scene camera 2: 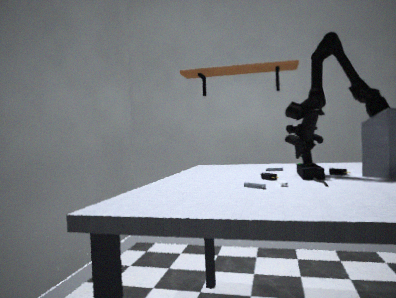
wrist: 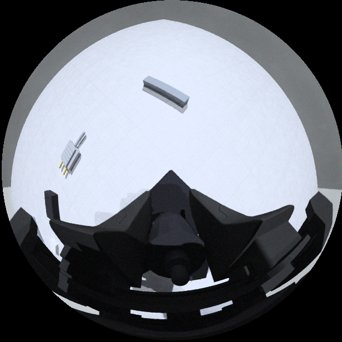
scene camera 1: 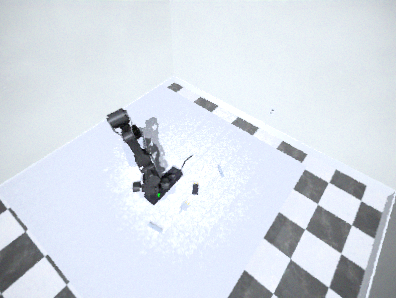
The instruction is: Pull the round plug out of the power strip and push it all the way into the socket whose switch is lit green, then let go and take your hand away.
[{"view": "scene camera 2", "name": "my gripper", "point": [299,158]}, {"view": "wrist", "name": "my gripper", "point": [169,194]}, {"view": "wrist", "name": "round black plug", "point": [174,250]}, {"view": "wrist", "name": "black power strip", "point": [170,194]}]
